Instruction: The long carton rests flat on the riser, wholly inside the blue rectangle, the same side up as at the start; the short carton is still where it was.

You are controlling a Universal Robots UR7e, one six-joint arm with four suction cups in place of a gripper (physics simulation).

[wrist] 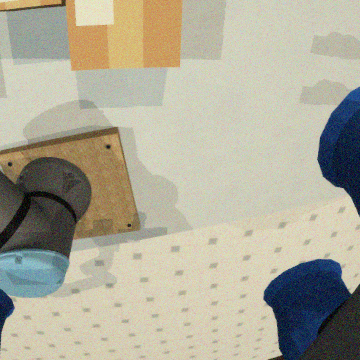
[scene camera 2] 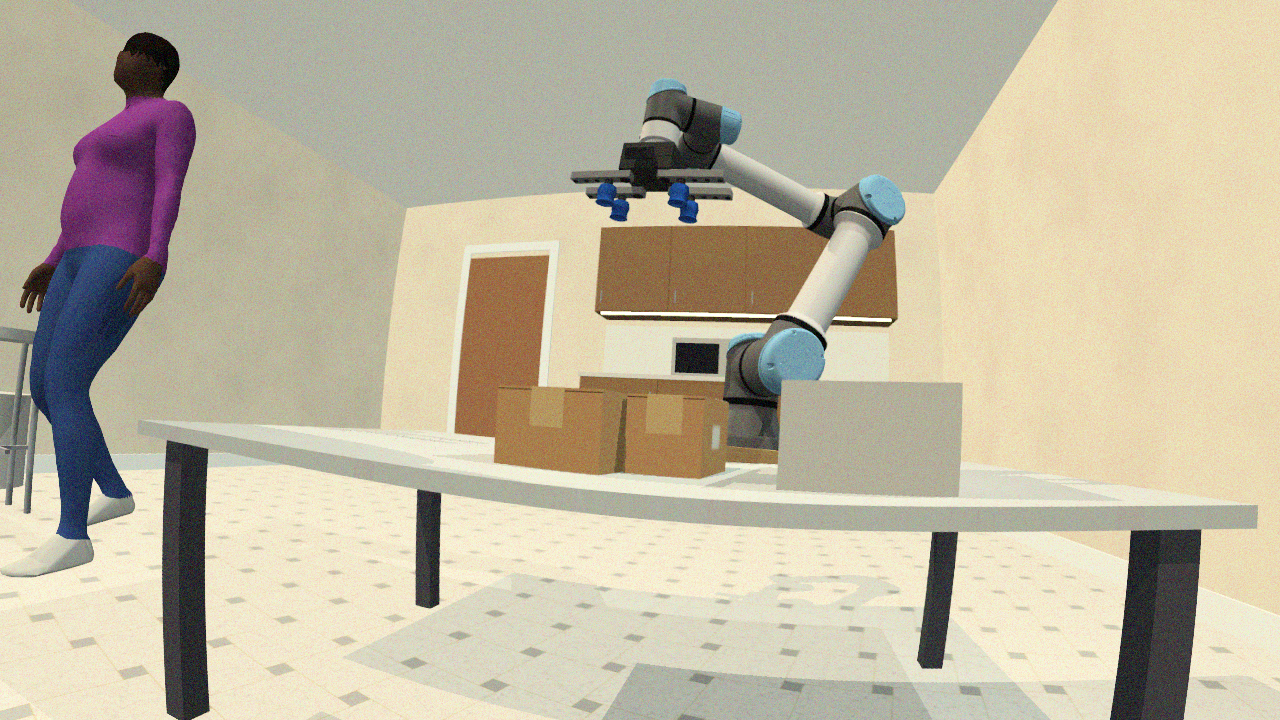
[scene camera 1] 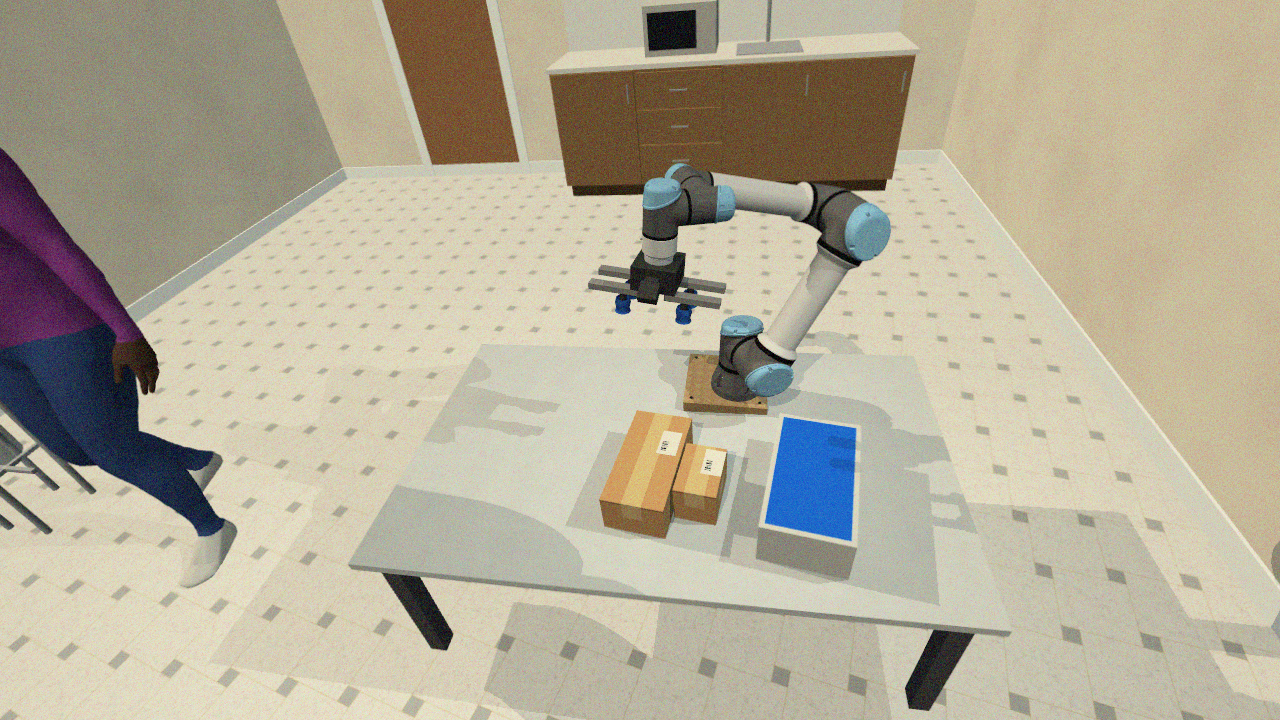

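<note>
The long carton lies flat on the table, its taped, labelled top up. The short carton stands close along its right side in both scene views, also label up; a strip of it shows at the wrist view's top left. The grey riser stands to their right, with the blue rectangle on its top and no carton on it. My gripper is open and holds nothing, high above and behind the cartons. A blue suction cup shows in the wrist view.
The arm's wooden base plate is on the table behind the short carton and the riser. A person stands left of the table. A kitchen counter is at the back.
</note>
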